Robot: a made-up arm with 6 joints.
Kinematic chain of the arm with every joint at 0, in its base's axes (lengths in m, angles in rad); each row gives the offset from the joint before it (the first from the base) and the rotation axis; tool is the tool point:
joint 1: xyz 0 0 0.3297 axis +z
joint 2: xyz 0 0 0 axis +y
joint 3: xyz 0 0 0.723 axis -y
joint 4: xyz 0 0 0 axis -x
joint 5: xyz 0.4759 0 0 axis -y
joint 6: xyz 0 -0.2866 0 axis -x
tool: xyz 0 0 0
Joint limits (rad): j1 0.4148..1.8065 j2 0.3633..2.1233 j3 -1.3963..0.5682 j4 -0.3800..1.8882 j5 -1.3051..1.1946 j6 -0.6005..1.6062
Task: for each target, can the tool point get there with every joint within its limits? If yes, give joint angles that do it. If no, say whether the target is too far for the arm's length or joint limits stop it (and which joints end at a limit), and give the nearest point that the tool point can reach.
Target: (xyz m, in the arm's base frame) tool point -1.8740 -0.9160 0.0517
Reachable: no: too far | nearest point -0.1039 0.0497 -0.1272 | short by 2.024 m
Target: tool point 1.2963 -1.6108 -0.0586
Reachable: no: too far | nearest point 0.6072 -0.0458 -0.0586 | short by 1.710 m
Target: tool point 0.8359 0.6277 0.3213
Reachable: yes | joints 0.9103 1.1194 0.2162 0.2852 -0.2202 -0.1330
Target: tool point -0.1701 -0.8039 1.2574
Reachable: no: joint limits stop it (at a limit: joint 1, joint 2, joint 3, joint 4) | nearest point 0.1651 -0.2181 0.5580 | short by 0.972 m
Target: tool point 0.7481 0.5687 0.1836
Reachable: yes | joints 0.9595 1.1833 0.1391 -0.0545 0.2082 -0.1699
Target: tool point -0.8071 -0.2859 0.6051
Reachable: no: joint limits stop it (at a limit: joint 1, joint 2, joint 3, joint 4) | nearest point -0.1886 0.4021 0.4870 | short by 0.933 m
